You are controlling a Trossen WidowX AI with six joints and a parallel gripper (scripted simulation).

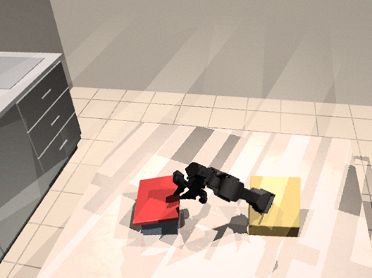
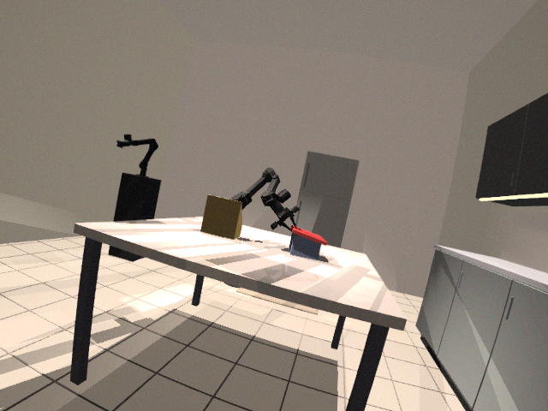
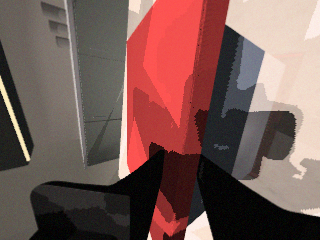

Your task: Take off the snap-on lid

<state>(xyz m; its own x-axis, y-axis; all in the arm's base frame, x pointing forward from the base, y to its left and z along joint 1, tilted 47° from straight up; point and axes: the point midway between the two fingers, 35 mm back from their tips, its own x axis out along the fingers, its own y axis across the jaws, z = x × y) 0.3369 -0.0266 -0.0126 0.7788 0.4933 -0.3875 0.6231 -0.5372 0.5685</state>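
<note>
Now: the red lid 80 mm ahead of my gripper tip and 10 mm below it. The rest, counted from my gripper tip: storage box 70 mm ahead, 10 mm to the left, 70 mm below.
</note>
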